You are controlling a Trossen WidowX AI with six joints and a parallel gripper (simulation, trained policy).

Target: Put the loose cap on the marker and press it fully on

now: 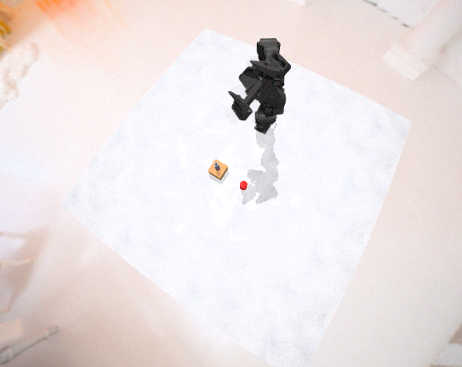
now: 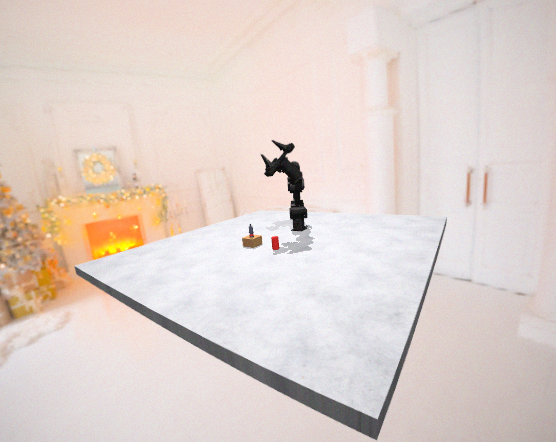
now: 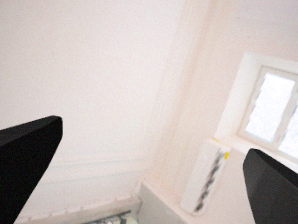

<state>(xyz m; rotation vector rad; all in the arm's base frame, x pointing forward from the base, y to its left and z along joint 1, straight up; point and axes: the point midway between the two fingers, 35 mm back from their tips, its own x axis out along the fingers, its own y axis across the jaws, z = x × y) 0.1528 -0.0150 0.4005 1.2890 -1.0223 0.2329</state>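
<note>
Now: the red cap 40 cm below my gripper tip, 13 cm ahead of it and 10 cm to the left of it. Also, from my gripper tip: holder block: 41 cm below, 13 cm ahead, 3 cm to the right.
</note>
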